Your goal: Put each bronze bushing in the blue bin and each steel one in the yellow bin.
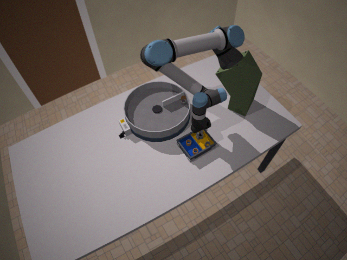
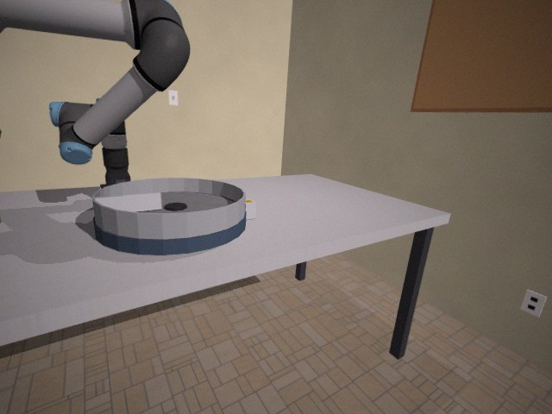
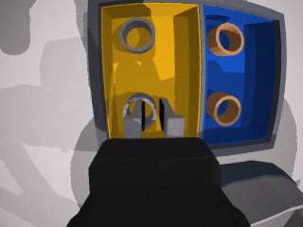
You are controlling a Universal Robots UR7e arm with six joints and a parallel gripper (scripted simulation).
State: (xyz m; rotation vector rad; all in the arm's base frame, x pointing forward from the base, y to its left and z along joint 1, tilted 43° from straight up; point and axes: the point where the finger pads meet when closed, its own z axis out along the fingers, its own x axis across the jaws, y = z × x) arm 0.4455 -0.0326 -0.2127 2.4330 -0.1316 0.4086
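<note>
Right now the blue bin is 5 cm ahead of my hand, 3 cm to the left of it and 1 cm below it. Round my hand: grey turntable (32 cm to the right, 6 cm ahead, 2 cm above).
</note>
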